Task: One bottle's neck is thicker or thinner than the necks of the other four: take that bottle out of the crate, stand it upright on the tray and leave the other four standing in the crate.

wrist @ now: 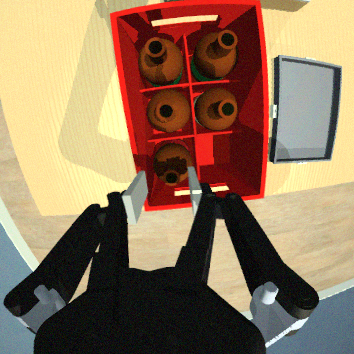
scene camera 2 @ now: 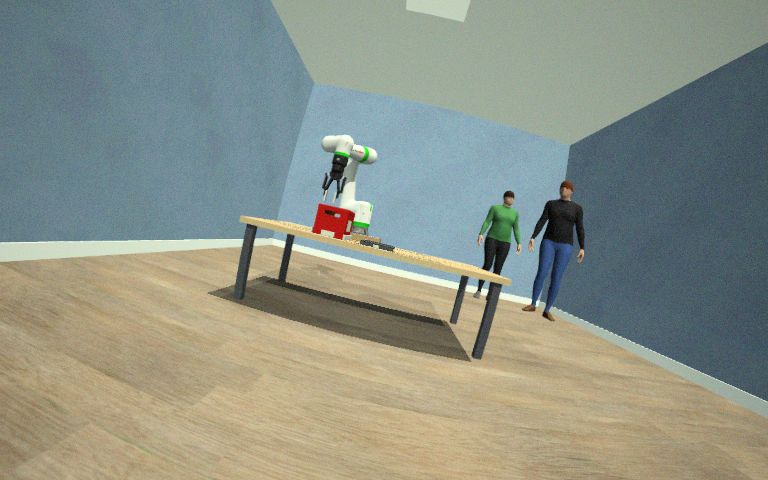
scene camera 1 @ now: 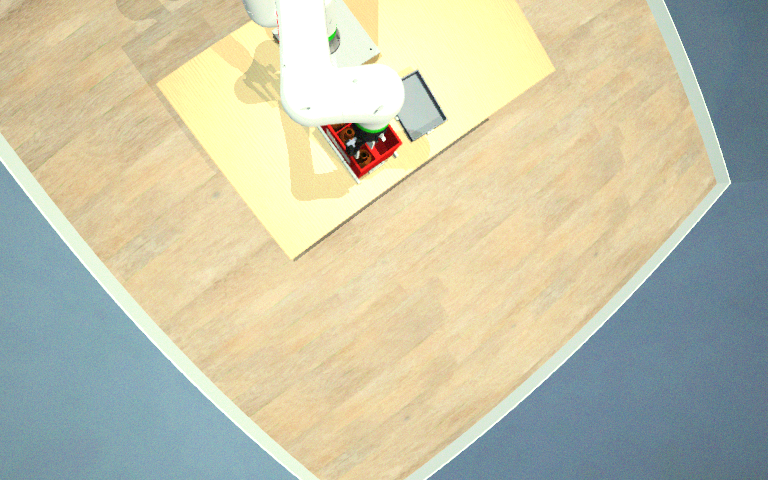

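Pixels of known places: gripper, fingertip midpoint: (wrist: 166,179) (scene camera 2: 328,202) (scene camera 1: 362,150); arm's base, origin of the base link: (scene camera 2: 358,234).
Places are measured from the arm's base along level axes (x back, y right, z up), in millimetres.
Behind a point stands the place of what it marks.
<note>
The red crate (scene camera 1: 370,169) @(z 13, x -542, y 144 mm) (scene camera 2: 320,219) @(z 45, x -541, y 172 mm) (wrist: 264,100) @(z 135, x -396, y 24 mm) stands on the table. In the wrist view five brown bottles stand in it: two far ones (wrist: 161,64) @(z 88, x -332, y 154 mm) (wrist: 214,60) @(z 85, x -332, y 75 mm), two middle ones (wrist: 175,122) @(z 83, x -420, y 143 mm) (wrist: 212,119) @(z 84, x -420, y 85 mm) and a near-left one (wrist: 170,152) @(z 79, x -468, y 156 mm). The near-right compartment holds no bottle. The near-left neck looks slightly narrower, but I cannot compare the necks surely. My gripper (scene camera 1: 369,146) @(z 155, x -484, y 160 mm) (scene camera 2: 329,198) @(z 155, x -484, y 160 mm) (wrist: 166,179) @(z 155, x -484, y 160 mm) is partly open and empty, tips above the crate rim near the near-left bottle. The grey tray (scene camera 1: 421,107) @(z -35, x -439, y -212 mm) (wrist: 305,110) @(z -35, x -414, y -184 mm) holds no bottle.
The tray lies just right of the crate in the wrist view. The robot's base plate (scene camera 1: 356,48) @(z 9, x -106, y -94 mm) is on the table (scene camera 1: 481,50) @(z -40, x -361, y -635 mm), behind the crate. Two people, one in green (scene camera 2: 501,223) and one in black (scene camera 2: 562,220), stand beyond the table in scene camera 2.
</note>
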